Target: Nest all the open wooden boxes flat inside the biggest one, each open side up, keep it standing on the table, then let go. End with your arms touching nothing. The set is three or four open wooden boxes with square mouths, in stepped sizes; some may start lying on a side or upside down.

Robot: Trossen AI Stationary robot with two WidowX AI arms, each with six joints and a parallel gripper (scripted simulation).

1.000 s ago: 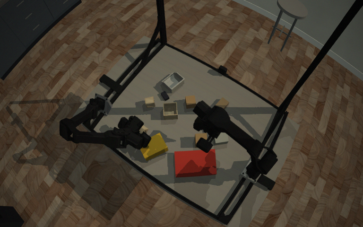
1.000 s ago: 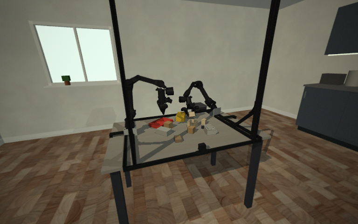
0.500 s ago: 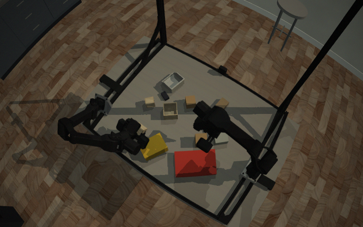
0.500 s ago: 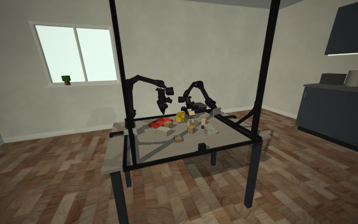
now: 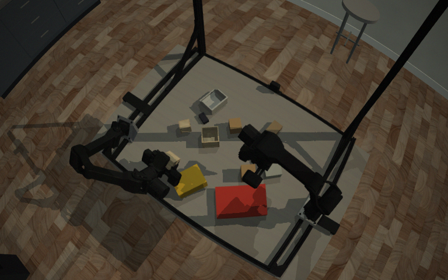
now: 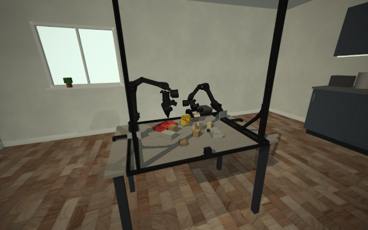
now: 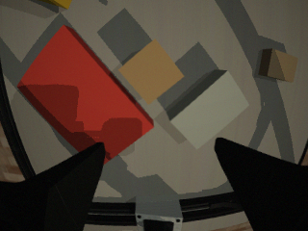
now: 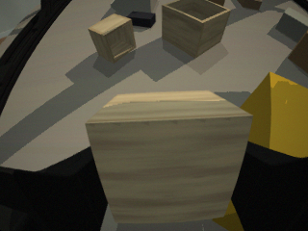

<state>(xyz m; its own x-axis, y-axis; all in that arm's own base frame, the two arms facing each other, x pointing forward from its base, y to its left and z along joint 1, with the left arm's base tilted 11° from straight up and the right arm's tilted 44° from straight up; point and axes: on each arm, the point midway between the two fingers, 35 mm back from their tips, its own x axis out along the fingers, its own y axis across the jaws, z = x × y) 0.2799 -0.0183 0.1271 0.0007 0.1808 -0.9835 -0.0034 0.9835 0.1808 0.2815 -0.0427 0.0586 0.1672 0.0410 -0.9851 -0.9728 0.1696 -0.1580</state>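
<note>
My right gripper is now 2 cm short of the yellow block, 10 cm to the right of it and 4 cm above it. From my right hand the other things lie so: dark block: 27 cm behind, 3 cm to the left, 6 cm below; white tray: 37 cm behind, 3 cm to the left, 5 cm below; red block: 1 cm ahead, 33 cm to the left, 6 cm below.
</note>
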